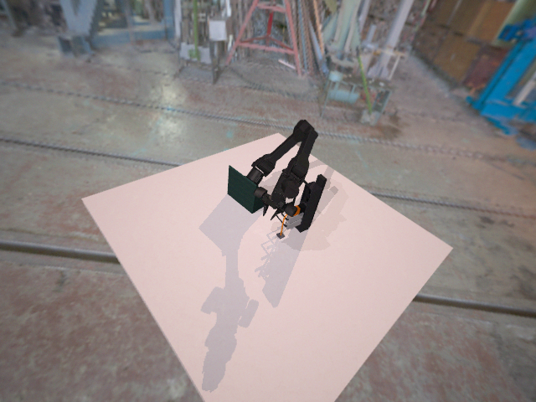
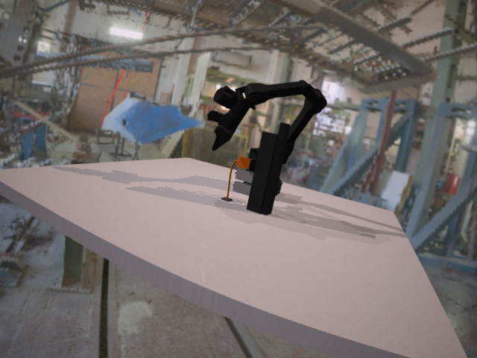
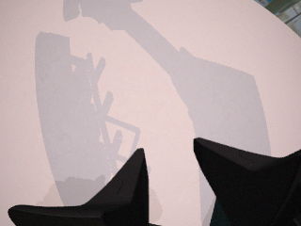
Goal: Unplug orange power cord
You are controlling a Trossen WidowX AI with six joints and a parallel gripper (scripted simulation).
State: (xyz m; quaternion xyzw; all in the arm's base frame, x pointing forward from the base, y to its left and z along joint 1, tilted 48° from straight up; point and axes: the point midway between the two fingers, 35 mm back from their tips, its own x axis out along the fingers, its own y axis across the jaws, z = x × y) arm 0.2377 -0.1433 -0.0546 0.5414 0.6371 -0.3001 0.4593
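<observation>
Now: gripper tip 16 cm to the right of the orange plug, 4 cm short of it and 1 cm above it.
</observation>
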